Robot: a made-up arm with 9 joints. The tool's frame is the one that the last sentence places.
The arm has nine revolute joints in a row. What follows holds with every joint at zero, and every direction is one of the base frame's. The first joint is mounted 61 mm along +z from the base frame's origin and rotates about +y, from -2.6 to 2.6 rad. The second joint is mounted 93 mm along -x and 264 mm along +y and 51 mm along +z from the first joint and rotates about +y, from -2.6 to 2.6 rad. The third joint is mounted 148 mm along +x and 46 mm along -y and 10 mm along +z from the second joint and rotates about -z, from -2.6 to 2.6 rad. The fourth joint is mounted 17 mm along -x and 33 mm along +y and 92 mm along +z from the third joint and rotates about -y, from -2.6 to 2.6 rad. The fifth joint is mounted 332 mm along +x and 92 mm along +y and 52 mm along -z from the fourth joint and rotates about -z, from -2.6 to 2.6 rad. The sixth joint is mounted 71 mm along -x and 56 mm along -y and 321 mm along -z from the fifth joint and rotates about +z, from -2.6 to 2.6 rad. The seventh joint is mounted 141 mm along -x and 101 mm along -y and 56 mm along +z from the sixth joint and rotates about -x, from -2.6 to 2.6 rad. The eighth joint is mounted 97 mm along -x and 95 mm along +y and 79 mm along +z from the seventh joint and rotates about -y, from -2.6 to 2.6 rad. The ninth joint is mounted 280 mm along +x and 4 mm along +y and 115 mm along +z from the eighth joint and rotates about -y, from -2.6 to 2.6 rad. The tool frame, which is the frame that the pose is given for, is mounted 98 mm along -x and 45 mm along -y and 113 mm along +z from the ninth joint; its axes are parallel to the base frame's.
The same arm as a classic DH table. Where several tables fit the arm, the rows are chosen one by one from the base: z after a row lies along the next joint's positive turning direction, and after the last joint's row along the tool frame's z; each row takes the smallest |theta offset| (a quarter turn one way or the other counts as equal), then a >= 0, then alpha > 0; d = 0 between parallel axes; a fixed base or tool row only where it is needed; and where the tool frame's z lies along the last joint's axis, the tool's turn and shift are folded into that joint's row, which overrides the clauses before.
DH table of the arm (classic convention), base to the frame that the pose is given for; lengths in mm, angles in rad. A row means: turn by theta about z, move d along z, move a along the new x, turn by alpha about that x. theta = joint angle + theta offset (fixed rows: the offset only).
base (fixed): theta offset 0, d 61, a 0, alpha -1.5708
joint 1: theta offset 0.5016, d 0, a -106.1, alpha 0
joint 2: theta offset -0.5016, d 218, a 148, alpha -1.5708
joint 3: theta offset 0, d -102, a -17, alpha -1.5708
joint 4: theta offset 0, d -125, a 332, alpha 1.5708
joint 5: theta offset -0.6678, d 0, a -90.4, alpha 3.1416
joint 6: theta offset 0.903, d -317, a -101, alpha -1.5708
joint 7: theta offset -1.5708, d 238, a 79, alpha 1.5708
joint 8: theta offset -1.1811, d 0, a 302.7, alpha 0
joint 9: theta offset -0.3897, d -54, a -98, alpha -1.5708
tool (fixed): theta offset 0, d 113, a 0, alpha 0
Joint limits (rad, base to tool): -2.6..2.6 -2.6..2.6 -2.6..2.6 -2.6..2.6 -2.6..2.6 -2.6..2.6 -2.6..2.6 -2.6..2.6 -2.6..2.6

